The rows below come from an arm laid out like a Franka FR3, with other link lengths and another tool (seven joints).
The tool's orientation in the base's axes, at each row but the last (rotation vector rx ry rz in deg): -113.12, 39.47, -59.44; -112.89, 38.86, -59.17; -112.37, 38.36, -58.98; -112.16, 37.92, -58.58; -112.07, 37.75, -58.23; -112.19, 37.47, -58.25; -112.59, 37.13, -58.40; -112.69, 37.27, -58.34; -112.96, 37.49, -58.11; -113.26, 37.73, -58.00
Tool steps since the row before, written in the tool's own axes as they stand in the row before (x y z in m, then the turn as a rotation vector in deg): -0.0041, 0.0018, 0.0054, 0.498, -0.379, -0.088; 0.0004, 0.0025, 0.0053, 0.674, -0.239, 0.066; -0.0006, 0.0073, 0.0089, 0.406, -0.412, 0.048; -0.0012, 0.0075, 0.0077, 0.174, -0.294, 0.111; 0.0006, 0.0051, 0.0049, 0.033, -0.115, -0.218; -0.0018, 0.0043, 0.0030, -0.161, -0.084, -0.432; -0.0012, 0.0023, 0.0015, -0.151, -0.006, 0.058; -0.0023, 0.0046, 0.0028, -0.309, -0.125, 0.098; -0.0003, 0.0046, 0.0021, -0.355, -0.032, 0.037; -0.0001, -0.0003, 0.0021, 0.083, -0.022, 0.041
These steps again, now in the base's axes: 0.0023, 0.0042, -0.0052, 0.222, -0.198, 0.558; 0.0045, 0.0005, -0.0038, 0.432, -0.343, 0.460; 0.0066, 0.0002, -0.0095, 0.289, -0.059, 0.500; 0.0053, 0.0001, -0.0095, 0.209, 0.075, 0.282; 0.0040, -0.0011, -0.0057, -0.156, -0.055, 0.185; 0.0012, 0.0003, -0.0054, -0.443, -0.021, 0.152; 0.0004, 0.0003, -0.0030, -0.033, 0.138, -0.079; 0.0008, 0.0004, -0.0058, -0.076, 0.334, -0.059; 0.0012, -0.0014, -0.0047, -0.159, 0.291, -0.135; 0.0017, 0.0011, -0.0005, 0.081, -0.031, 0.038
